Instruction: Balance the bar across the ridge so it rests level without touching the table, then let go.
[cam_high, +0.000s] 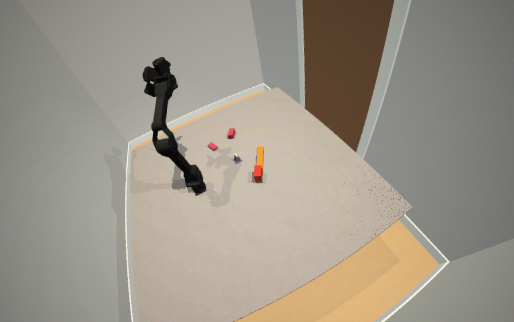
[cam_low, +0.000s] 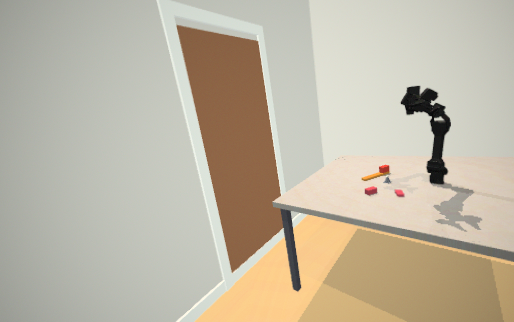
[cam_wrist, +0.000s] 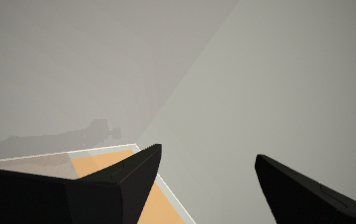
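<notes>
My gripper tip is 25 cm short of the ridge, 31 cm to the left of it and 50 cm above it.
</notes>
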